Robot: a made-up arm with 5 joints.
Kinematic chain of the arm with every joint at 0, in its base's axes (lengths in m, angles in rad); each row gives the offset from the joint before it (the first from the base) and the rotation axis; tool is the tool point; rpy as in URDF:
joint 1: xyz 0 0 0.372 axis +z
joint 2: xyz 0 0 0 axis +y
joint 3: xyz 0.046 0 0.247 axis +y
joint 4: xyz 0.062 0 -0.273 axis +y
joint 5: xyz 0.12 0 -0.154 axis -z
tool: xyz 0 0 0 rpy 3.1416 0 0
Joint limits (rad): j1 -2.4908..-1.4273 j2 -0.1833..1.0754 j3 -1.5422..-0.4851 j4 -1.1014..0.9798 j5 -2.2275..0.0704
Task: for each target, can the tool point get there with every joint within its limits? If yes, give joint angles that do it. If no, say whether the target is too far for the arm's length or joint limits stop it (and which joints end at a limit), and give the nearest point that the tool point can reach.
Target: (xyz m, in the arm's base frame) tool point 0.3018 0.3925 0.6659
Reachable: no: joint limits stop it (at a limit: joint 1, joint 2, joint 3, joint 4) | nearest point 0.0277 -0.1920 0.9102 | short by 0.690 m
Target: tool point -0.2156 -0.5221 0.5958
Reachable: yes | joints -1.9625 0.3355 -1.3766 -0.3478 -0.1479
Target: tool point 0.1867 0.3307 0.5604
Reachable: no: joint limits stop it (at a limit: joint 2, joint 3, joint 4) | nearest point 0.0075 0.0132 0.0675 | short by 0.613 m
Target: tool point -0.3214 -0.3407 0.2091
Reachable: yes | joints -2.3270 0.7467 -0.8005 -0.6297 -0.7062
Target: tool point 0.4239 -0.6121 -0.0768
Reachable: no: too far | nearest point 0.0771 -0.5333 0.0802 | short by 0.389 m
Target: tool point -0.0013 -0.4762 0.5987
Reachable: yes | joints -1.5735 -0.0601 -0.9436 -0.2813 -1.9488
